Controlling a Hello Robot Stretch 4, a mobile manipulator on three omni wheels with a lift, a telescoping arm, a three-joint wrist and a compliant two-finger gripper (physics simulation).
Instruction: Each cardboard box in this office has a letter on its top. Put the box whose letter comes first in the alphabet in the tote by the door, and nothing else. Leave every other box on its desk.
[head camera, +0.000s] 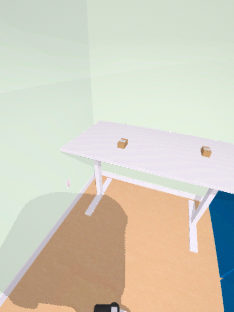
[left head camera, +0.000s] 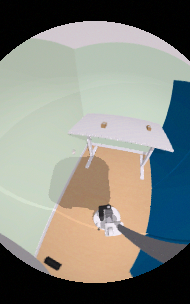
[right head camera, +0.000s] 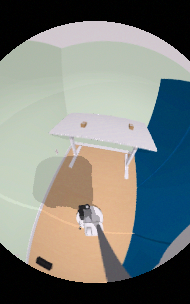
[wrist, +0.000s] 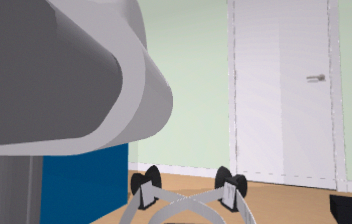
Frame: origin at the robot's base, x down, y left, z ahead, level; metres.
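Seen in the pictures: gripper, fingertip midpoint: (left head camera: 102, 230) (right head camera: 83, 229) (wrist: 188, 179).
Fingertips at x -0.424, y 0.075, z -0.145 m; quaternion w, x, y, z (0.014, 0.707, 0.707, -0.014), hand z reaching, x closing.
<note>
Offsets run from my fingertips to a thing's top centre. Level surfaces: height alone.
A small cardboard box @(dz +1.300, dx -0.548, dy -0.097 m) (head camera: 122, 144) (left head camera: 104, 125) (right head camera: 83, 124) sits on the left part of a white desk @(dx -0.498 m) (head camera: 150, 150) (left head camera: 125, 132) (right head camera: 107, 132). A second cardboard box @(dz +1.217, dx -0.548, dy -0.806 m) (head camera: 206, 152) (left head camera: 148, 128) (right head camera: 131, 127) sits farther right on the same desk. Both have a pale patch on top; no letter can be read. The black tote (left head camera: 52, 263) (right head camera: 44, 263) (wrist: 342, 209) is on the floor, at the lower left of both side head views and the right edge of the wrist view. My gripper (wrist: 188, 179) is open, its fingertips apart with nothing between them, away from the desk.
A blue partition (head camera: 225, 235) (left head camera: 172, 185) (right head camera: 157, 175) (wrist: 85, 182) stands to the right of the desk. The white door (wrist: 280, 90) is in the wrist view, with the tote to its lower right. Desk legs (head camera: 98, 177) (head camera: 193, 227) reach the wooden floor. A pale green wall runs along the left.
</note>
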